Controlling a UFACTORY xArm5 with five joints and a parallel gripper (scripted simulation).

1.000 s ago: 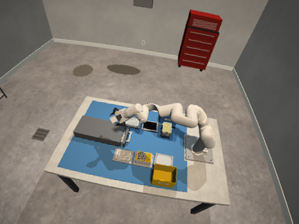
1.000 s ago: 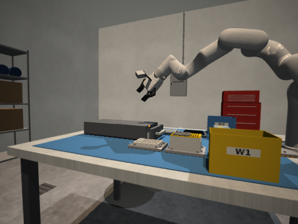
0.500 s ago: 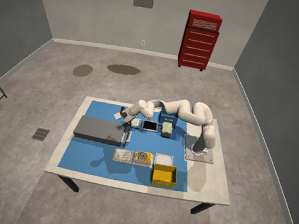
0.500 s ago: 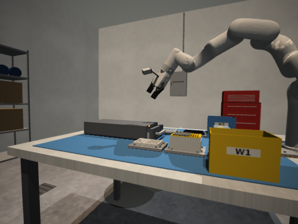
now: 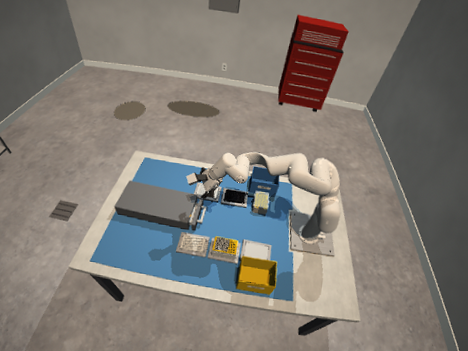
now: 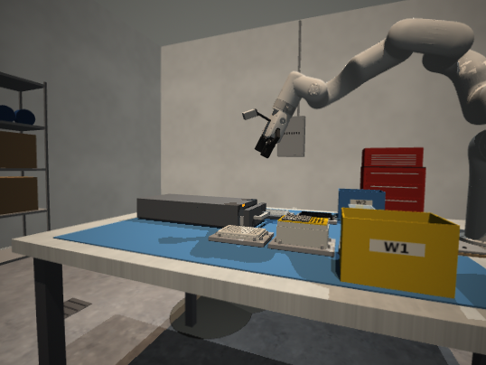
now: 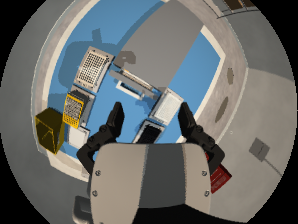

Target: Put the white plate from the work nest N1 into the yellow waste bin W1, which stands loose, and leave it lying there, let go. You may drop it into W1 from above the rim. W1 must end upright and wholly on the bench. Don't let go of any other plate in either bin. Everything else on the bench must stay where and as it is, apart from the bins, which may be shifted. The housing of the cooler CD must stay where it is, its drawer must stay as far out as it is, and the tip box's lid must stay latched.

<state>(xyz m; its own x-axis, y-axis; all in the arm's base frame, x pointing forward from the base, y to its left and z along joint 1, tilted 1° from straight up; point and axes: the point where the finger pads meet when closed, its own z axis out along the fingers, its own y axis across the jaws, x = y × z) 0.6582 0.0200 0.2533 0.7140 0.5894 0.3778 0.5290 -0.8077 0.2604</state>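
Now: hand 250 mm above the white plate, 190 mm to the right of it and 10 mm past it. From my hand the other things lie so: yellow-topped tip box (210 mm below, 190 mm behind, 180 mm to the left); then grey nest (260 mm below, 190 mm to the left, 10 mm behind); then black plate (250 mm below, 190 mm to the right, 170 mm behind).
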